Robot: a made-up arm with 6 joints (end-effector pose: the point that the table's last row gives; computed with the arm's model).
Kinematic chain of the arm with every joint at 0, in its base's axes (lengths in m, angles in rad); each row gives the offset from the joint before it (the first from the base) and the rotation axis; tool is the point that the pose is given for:
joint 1: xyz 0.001 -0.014 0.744 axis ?
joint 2: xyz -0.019 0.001 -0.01 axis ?
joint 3: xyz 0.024 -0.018 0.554 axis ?
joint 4: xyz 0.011 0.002 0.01 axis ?
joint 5: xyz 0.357 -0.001 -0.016 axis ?
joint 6: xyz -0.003 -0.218 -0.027 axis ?
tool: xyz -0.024 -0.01 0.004
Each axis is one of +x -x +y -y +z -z.
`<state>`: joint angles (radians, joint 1 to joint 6).
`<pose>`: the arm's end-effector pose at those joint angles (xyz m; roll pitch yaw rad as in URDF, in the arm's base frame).
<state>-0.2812 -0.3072 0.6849 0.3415 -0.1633 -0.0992</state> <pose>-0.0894 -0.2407 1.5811 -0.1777 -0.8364 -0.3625</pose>
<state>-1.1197 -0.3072 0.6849 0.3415 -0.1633 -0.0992</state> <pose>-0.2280 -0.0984 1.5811 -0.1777 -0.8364 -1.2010</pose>
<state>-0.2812 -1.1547 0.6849 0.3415 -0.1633 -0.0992</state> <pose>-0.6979 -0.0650 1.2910 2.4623 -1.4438 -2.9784</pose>
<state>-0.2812 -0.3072 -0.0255 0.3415 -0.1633 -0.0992</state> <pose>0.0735 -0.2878 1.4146 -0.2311 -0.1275 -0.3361</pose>
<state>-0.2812 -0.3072 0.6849 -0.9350 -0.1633 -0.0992</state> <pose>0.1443 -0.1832 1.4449 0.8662 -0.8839 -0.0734</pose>
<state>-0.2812 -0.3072 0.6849 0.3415 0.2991 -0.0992</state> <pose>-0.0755 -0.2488 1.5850 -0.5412 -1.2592 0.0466</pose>
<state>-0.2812 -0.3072 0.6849 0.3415 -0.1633 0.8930</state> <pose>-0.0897 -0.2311 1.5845 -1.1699 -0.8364 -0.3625</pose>
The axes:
joint 1: +z
joint 2: +y
joint 3: -y
joint 4: -x
joint 5: -y
joint 6: -x

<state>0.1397 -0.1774 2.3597 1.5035 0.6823 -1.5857</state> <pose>-0.5087 -0.1782 1.3063 -2.6720 -0.4183 2.5218</pose>
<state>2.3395 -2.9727 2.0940 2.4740 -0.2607 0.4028</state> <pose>-0.2029 -0.0129 -0.0643 3.1409 0.9899 2.0445</pose>
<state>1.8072 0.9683 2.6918 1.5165 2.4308 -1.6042</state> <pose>-0.0046 0.1481 1.4008 -1.7709 0.8548 -3.0278</pose>
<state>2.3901 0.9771 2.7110 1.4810 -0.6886 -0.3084</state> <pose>-0.0830 0.1392 1.3116 0.5652 -0.8806 0.7105</pose>
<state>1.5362 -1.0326 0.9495 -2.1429 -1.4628 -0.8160</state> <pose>-0.1169 -0.4552 1.4190 0.4707 0.1167 -2.6056</pose>
